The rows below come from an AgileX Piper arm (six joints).
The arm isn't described. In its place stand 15 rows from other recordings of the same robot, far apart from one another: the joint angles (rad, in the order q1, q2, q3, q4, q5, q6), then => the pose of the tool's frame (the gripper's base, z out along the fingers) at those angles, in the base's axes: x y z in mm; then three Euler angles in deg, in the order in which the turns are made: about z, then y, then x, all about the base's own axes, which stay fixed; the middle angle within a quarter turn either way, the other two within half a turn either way.
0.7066, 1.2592, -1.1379, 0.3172, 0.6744, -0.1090 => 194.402, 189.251, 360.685, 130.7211, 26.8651, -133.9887
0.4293, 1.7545, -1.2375, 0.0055, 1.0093, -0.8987 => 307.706, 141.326, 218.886, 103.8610, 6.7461, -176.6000
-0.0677, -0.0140, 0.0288, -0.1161, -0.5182, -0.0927 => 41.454, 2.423, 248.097, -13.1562, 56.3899, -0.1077
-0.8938, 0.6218, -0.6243, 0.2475, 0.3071, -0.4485 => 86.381, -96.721, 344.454, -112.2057, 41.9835, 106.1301
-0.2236, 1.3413, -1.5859, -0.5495, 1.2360, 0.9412 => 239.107, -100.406, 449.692, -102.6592, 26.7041, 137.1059
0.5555, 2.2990, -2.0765, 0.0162, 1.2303, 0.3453 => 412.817, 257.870, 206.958, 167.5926, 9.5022, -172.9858
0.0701, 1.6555, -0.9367, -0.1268, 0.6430, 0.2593 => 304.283, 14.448, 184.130, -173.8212, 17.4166, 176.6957
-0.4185, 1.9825, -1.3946, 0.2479, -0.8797, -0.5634 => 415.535, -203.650, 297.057, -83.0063, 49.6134, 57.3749
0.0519, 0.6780, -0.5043, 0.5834, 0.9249, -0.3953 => 103.102, 45.441, 265.294, 157.6343, 31.2342, -146.8615
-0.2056, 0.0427, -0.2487, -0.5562, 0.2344, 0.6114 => 39.934, -19.727, 275.552, -70.3503, 70.4427, 73.9973
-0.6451, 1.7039, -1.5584, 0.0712, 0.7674, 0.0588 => 313.584, -230.348, 338.389, -129.3282, 34.8594, 153.3313
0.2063, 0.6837, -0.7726, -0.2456, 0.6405, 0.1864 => 129.521, 13.597, 357.744, 169.3749, 64.3985, -174.6507
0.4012, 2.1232, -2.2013, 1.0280, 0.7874, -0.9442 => 432.841, 243.585, 383.799, 103.9934, 27.3428, -106.0014
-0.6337, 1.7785, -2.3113, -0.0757, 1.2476, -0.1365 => 286.918, -218.925, 501.722, -135.7569, 37.4845, 137.4945
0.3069, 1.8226, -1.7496, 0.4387, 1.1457, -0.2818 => 367.586, 153.432, 337.908, 146.9036, 16.7002, -148.7428
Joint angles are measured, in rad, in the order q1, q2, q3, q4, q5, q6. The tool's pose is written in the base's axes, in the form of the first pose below.
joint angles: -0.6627, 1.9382, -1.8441, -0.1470, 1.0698, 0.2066
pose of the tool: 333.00, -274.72, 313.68, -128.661, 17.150, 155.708
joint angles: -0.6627, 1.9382, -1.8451, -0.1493, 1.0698, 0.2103
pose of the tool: 332.93, -274.90, 314.00, -128.466, 17.117, 155.574
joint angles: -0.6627, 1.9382, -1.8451, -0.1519, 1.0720, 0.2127
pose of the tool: 332.66, -274.96, 313.94, -128.393, 16.937, 155.552
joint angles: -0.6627, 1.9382, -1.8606, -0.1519, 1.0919, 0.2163
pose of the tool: 332.02, -274.62, 317.65, -128.104, 16.694, 155.675
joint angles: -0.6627, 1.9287, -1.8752, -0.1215, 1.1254, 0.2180
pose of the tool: 330.41, -270.49, 324.25, -127.515, 17.214, 157.229
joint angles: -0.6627, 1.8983, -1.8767, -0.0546, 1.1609, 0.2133
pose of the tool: 326.58, -260.66, 335.56, -126.952, 19.270, 160.117
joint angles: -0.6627, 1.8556, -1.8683, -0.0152, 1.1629, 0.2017
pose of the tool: 320.83, -252.00, 350.55, -126.775, 22.008, 160.456
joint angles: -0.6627, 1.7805, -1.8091, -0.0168, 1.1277, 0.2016
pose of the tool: 307.66, -241.86, 364.84, -125.941, 24.121, 158.251
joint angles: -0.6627, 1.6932, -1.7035, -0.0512, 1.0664, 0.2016
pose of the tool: 290.55, -231.93, 369.96, -125.533, 24.753, 155.012
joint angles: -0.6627, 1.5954, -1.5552, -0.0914, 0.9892, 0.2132
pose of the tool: 270.45, -219.88, 364.82, -125.126, 24.614, 152.358
